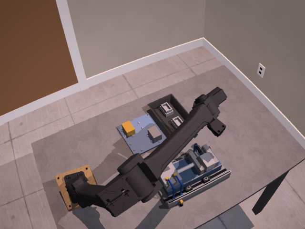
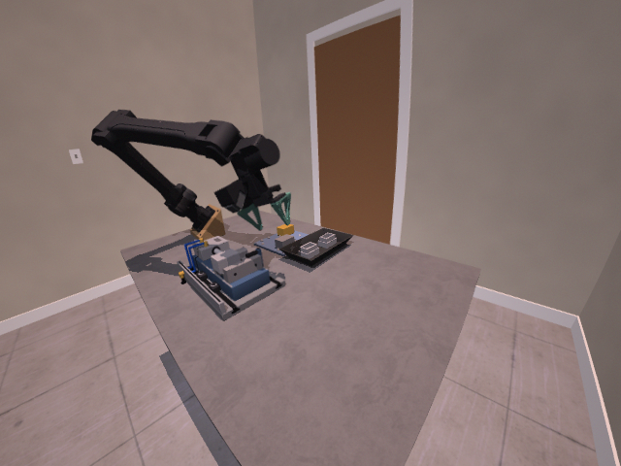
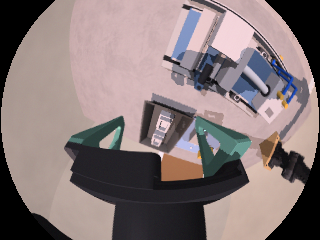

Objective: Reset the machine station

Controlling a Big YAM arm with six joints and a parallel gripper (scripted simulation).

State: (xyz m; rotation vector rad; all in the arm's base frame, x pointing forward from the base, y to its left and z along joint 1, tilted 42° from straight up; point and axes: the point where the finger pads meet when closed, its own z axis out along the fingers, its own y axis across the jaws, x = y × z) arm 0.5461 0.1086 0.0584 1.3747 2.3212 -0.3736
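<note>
The blue vise lies 130 mm below my hand, 110 mm to the right of it and 90 mm behind it. Also, from my hand: gray rail 210 mm to the right, 130 mm below, 80 mm behind; yellow brass blank 260 mm behind, 200 mm to the left, 140 mm below.
</note>
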